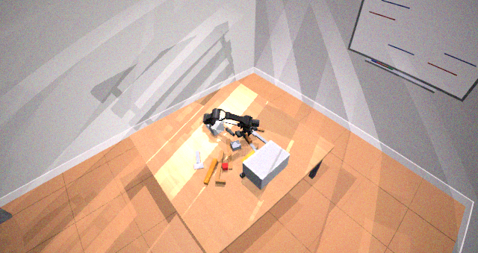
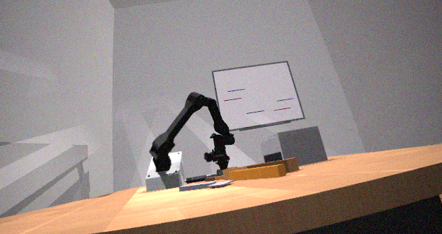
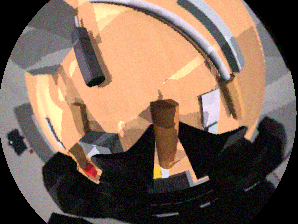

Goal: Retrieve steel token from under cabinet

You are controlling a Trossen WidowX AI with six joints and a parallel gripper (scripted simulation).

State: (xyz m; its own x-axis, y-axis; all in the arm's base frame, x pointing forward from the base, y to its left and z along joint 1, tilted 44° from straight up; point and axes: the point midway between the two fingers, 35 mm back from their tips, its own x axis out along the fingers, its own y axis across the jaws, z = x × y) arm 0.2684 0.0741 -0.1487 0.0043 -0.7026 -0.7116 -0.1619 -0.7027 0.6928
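Now: gripper tip 20 mm short of the grey block, 130 mm to the left of it and 10 mm below it. The rest, counted from my gripper tip: thin wooden stick 40 mm ahead, 210 mm to the right; red block 140 mm ahead, 320 mm to the right, 10 mm above; grey bar 130 mm behind, 140 mm to the left.
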